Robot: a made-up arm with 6 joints.
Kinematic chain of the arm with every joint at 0, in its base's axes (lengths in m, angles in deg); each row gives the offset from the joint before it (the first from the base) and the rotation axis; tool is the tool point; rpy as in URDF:
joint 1: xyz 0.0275 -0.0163 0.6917 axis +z
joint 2: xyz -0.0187 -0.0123 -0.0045 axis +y
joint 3: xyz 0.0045 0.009 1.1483 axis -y
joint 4: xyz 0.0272 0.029 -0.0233 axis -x
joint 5: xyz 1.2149 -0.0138 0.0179 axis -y
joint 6: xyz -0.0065 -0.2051 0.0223 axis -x
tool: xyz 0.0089 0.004 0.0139 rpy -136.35 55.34 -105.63
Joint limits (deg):
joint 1: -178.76..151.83
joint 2: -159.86..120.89
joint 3: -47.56..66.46
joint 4: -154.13..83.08
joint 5: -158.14..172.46
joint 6: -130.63..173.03
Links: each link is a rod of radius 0.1 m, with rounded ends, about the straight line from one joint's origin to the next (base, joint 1, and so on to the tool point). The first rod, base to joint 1, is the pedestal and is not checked.
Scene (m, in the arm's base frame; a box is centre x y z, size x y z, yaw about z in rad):
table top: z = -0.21
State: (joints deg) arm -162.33 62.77 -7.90 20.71 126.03 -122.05
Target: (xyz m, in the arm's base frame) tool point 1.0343 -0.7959 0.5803
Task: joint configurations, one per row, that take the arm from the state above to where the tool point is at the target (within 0.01 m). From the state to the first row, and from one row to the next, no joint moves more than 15 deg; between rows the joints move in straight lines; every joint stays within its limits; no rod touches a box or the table.
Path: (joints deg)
1: -147.63 59.59 -10.32 21.79 125.93 -122.08
2: -132.94 56.41 -12.75 22.86 125.82 -122.11
3: -118.24 53.22 -15.17 23.94 125.72 -122.15
4: -103.54 50.04 -17.59 25.01 125.61 -122.18
5: -88.85 46.86 -20.01 26.09 125.51 -122.21
6: -74.15 43.68 -22.44 27.16 125.40 -122.24
7: -59.46 40.49 -24.86 28.24 125.30 -122.27
8: -44.76 37.31 -27.28 29.31 125.20 -122.30
9: -30.06 34.13 -29.70 30.39 125.09 -122.34

